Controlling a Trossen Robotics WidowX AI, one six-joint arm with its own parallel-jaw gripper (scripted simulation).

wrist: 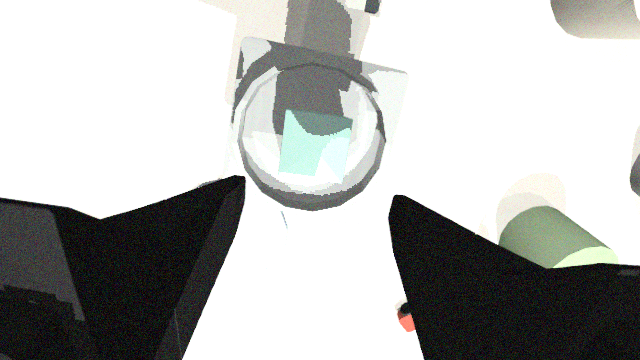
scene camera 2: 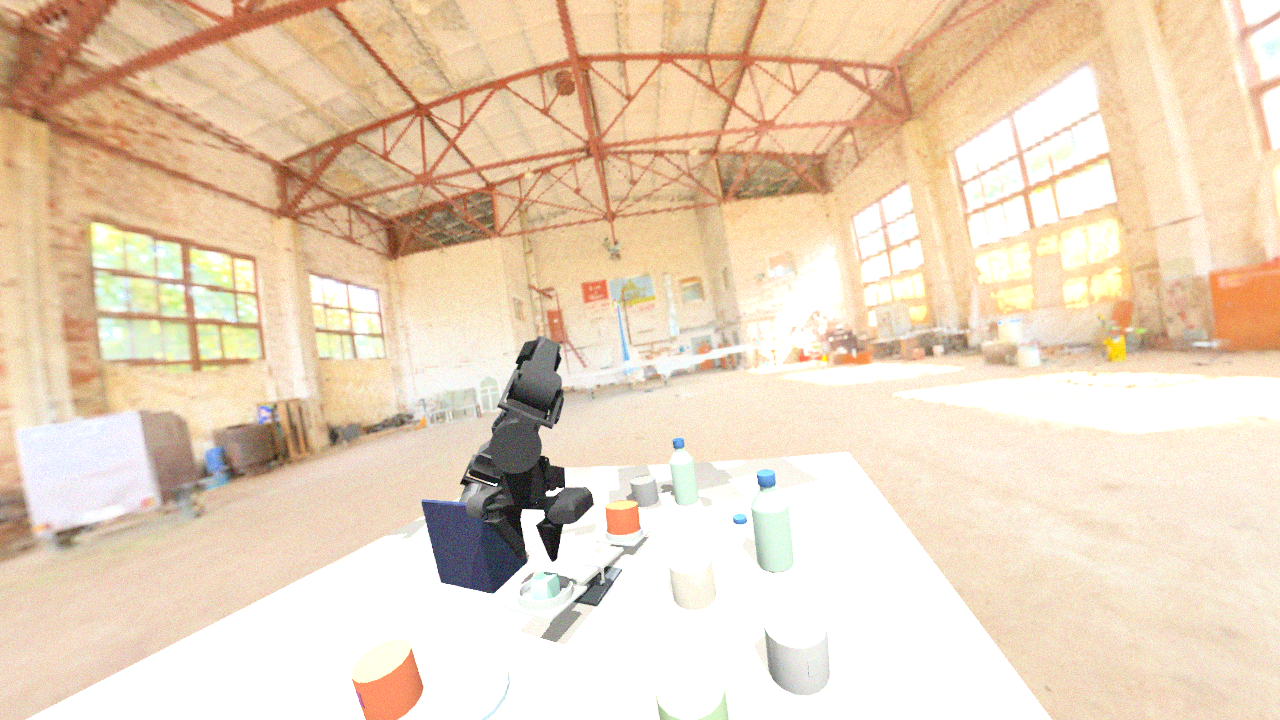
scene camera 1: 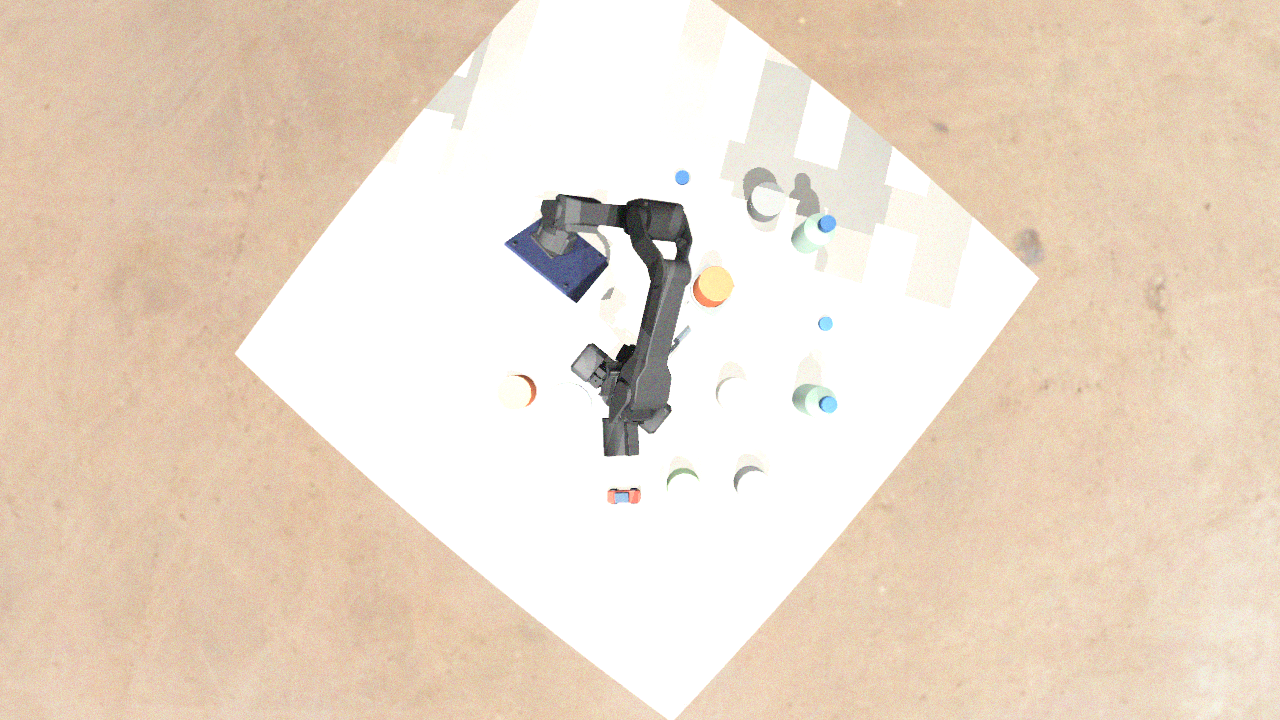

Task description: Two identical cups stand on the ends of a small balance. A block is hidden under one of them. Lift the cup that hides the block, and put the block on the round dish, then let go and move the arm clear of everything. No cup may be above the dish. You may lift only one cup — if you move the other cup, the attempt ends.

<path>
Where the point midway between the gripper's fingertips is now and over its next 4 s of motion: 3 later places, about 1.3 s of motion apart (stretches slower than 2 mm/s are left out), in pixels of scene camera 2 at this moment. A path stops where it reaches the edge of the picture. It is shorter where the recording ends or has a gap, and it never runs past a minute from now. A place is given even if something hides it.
My gripper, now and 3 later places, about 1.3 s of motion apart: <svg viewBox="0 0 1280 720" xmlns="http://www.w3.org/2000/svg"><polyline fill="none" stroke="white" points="538,559 546,589 523,546 459,661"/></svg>
</path>
